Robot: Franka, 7 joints.
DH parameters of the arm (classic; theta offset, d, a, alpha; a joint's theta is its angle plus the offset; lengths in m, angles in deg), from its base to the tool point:
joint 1: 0 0.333 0 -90
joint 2: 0 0 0 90
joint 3: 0 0.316 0.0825 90
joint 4: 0 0 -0.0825 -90
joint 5: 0 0.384 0 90
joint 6: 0 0 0.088 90
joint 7: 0 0.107 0 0
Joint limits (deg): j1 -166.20..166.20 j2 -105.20..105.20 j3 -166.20..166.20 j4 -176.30..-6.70 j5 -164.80..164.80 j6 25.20..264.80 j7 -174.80..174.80
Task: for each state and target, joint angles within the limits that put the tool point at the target. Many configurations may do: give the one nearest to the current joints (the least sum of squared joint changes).
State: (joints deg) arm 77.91 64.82 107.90 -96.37 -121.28 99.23 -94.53
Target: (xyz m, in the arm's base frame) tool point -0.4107 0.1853 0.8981
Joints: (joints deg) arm 79.57 53.58 138.54 -92.68 -124.23 103.38 -94.53
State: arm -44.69 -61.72 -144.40 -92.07 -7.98 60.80 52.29
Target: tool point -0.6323 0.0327 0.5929
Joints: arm -38.64 -29.94 -129.29 -61.54 -4.71 71.59 52.29
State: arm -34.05 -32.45 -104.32 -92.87 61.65 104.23 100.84
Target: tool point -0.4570 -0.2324 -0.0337
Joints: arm -23.86 -75.97 -142.46 -106.06 59.16 115.43 100.84
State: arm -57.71 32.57 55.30 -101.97 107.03 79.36 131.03
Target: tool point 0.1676 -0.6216 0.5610
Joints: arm -102.94 19.84 21.21 -94.42 110.43 76.58 131.03
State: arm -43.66 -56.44 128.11 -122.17 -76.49 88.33 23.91
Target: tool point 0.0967 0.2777 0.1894
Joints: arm -27.63 -47.91 135.80 -153.48 -63.15 73.20 23.91
